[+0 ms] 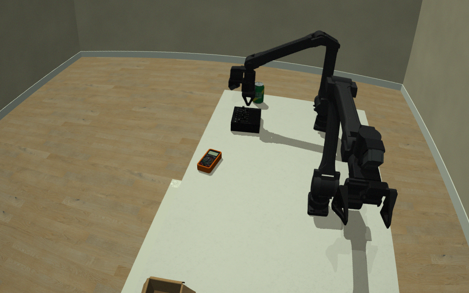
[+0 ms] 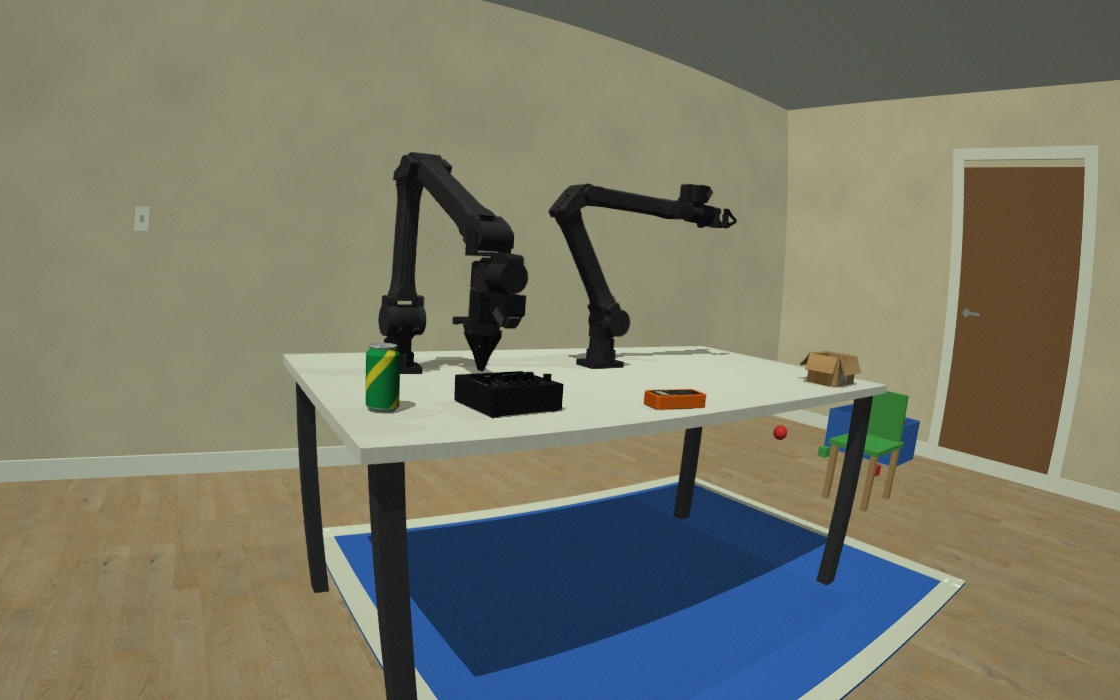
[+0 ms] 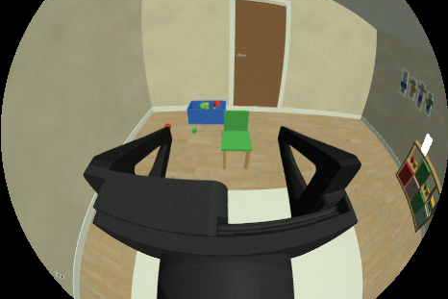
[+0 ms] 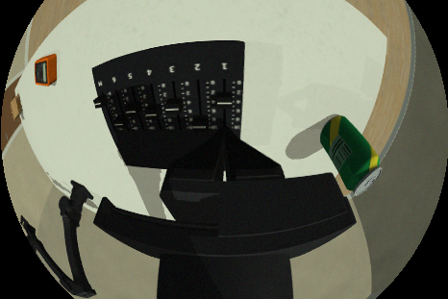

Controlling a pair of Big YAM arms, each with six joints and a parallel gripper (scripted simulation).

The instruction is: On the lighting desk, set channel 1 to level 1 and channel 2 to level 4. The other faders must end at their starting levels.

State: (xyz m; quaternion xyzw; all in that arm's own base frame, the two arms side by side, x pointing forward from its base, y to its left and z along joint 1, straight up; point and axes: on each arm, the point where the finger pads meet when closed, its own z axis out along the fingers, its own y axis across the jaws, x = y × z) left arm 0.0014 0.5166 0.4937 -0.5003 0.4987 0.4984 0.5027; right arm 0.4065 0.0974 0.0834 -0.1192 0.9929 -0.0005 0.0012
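The channel 1 fader cap is 20 mm below my right hand and 20 mm ahead of it. Round my right hand: orange multimeter 420 mm to the left, 80 mm ahead, 70 mm below; then channel 2 fader cap 20 mm to the left, 20 mm below; then can 190 mm to the right, 20 mm below, 20 mm behind.
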